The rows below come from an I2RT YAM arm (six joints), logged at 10 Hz.
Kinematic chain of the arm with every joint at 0, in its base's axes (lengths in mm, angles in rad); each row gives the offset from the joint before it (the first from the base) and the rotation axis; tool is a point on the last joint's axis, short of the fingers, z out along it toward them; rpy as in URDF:
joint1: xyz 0 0 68 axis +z
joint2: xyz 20 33.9 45.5 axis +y
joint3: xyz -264 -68.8 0 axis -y
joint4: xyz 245 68.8 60 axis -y
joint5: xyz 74 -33.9 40.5 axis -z
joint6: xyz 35.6 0 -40.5 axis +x
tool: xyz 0 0 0 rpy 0 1.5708 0
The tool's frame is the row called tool.
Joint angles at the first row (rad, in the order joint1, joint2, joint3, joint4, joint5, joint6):
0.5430 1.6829 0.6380 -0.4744 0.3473 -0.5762
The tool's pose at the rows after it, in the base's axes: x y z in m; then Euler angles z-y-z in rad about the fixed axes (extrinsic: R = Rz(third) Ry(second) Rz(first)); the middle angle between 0 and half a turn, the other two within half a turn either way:
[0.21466 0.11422 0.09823 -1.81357 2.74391 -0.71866]
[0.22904 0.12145 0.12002 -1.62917 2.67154 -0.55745]
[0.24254 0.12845 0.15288 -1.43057 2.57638 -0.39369]
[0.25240 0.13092 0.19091 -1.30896 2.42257 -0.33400]
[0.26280 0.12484 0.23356 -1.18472 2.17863 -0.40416]
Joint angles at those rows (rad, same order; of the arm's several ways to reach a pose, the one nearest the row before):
0.5430 1.6642 0.6743 -0.4538 0.3779 -0.5762
0.5430 1.6260 0.7330 -0.4515 0.4156 -0.5766
0.5430 1.5623 0.8024 -0.4515 0.4461 -0.5762
0.5419 1.4898 0.8661 -0.4362 0.5304 -0.5747
0.5240 1.4200 0.9211 -0.3607 0.7170 -0.5331

